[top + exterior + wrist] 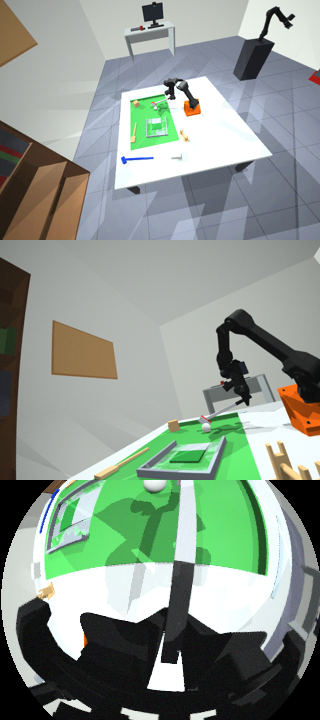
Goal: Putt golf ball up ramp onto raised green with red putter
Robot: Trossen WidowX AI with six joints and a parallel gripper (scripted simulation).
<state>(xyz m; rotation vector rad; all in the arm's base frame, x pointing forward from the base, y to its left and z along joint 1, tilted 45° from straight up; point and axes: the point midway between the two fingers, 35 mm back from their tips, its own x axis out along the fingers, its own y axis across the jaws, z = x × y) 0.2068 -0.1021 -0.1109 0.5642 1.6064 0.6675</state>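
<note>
Right now my gripper tip is 120 mm short of the red putter, 10 mm to the right of it and 10 mm above it. Round my gripper tip: white golf ball (210 mm ahead, 60 mm to the left, 60 mm below); then wooden rack (60 mm behind, 490 mm to the left, 50 mm below); then tan cube (460 mm ahead, 60 mm to the right, 50 mm below).
</note>
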